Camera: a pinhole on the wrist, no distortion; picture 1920 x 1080 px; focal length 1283.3 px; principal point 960.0 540.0 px. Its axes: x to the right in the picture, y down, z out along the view. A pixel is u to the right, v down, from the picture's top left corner.
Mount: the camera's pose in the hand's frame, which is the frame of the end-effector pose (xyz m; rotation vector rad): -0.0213 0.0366 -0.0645 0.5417 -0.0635 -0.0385
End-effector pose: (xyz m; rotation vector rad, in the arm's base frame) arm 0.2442 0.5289 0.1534 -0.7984 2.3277 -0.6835
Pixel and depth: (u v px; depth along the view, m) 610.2 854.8 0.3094
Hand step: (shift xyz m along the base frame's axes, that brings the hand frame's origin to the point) 0.2566 -0.0165 -0.0876
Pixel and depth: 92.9 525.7 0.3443
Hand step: 0.3728 0.0365 0.0276
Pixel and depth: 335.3 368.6 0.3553
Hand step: 0.3456 -0.0314 0.0429
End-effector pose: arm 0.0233 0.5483 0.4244 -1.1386 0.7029 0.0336
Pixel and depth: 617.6 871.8 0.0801
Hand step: -0.0362 0.0330 0.0167
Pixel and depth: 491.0 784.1 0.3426
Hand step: 0.0218 0.2342 0.2111
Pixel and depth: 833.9 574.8 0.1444
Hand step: 0.0063 0.0502 0.0653
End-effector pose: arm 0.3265 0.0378 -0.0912 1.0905 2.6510 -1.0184
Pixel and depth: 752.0 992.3 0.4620
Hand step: -0.0079 -0.3575 -0.2447
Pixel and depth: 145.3 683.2 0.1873
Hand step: 0.0742 -0.1705 -0.0084
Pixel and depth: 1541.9 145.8 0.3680
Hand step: -0.2865 -0.1889 -0.0514
